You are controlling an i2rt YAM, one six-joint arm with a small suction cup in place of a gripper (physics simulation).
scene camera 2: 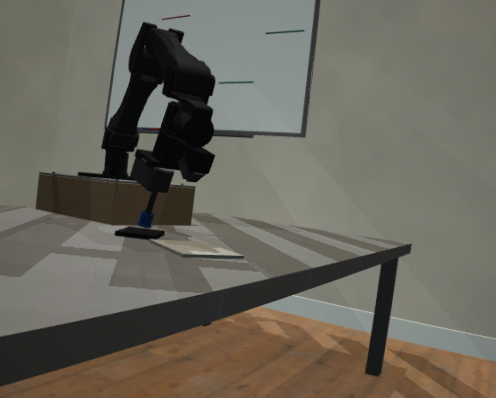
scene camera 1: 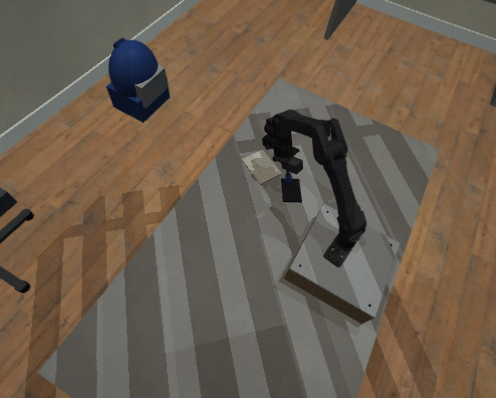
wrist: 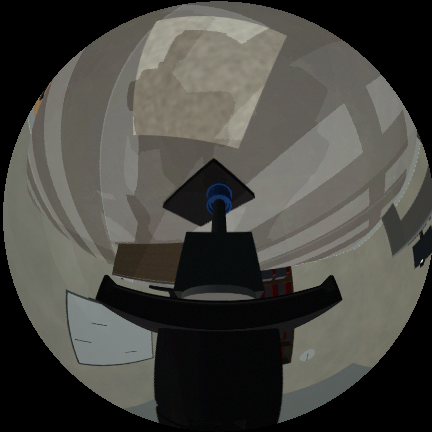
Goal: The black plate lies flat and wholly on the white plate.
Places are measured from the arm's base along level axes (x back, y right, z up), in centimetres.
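Pixels of known places: hand at its tool point: [scene camera 2: 144,224] [scene camera 1: 288,179] [wrist: 218,193]; arm's base at its link origin: [scene camera 2: 114,178] [scene camera 1: 344,242].
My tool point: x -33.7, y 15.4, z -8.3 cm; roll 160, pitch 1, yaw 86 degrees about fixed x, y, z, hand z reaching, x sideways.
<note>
For each thing: its top centre in the pictures, then the offset to it from my tool point.
- black plate at its top centre: [wrist: 204,201] [scene camera 2: 141,231] [scene camera 1: 291,189] dx +3.6, dy -2.3, dz -1.8 cm
- white plate at its top centre: [wrist: 197,68] [scene camera 2: 194,247] [scene camera 1: 261,166] dx -14.0, dy -0.7, dz -2.1 cm
The black plate [scene camera 1: 291,192] [scene camera 2: 133,233] [wrist: 188,202] is a small dark square lying flat on the striped table top. The white plate [scene camera 1: 262,167] [scene camera 2: 199,249] [wrist: 193,88] is a thin pale mottled square lying flat beside it, apart from it, on the side away from the arm's base. My gripper [scene camera 1: 287,178] [scene camera 2: 145,219] [wrist: 219,198], a blue suction cup on a short black stem, points down over the black plate, at or just above its top face. I cannot tell whether it touches. Nothing hangs from the cup.
The arm stands on a grey-topped block [scene camera 1: 325,284] [scene camera 2: 120,201] on the table. The table's dark front edge [scene camera 2: 246,292] and a leg [scene camera 2: 381,316] show in scene camera 2. A blue domed object [scene camera 1: 133,79] stands on the wooden floor. A whiteboard [scene camera 2: 270,79] hangs on the wall.
</note>
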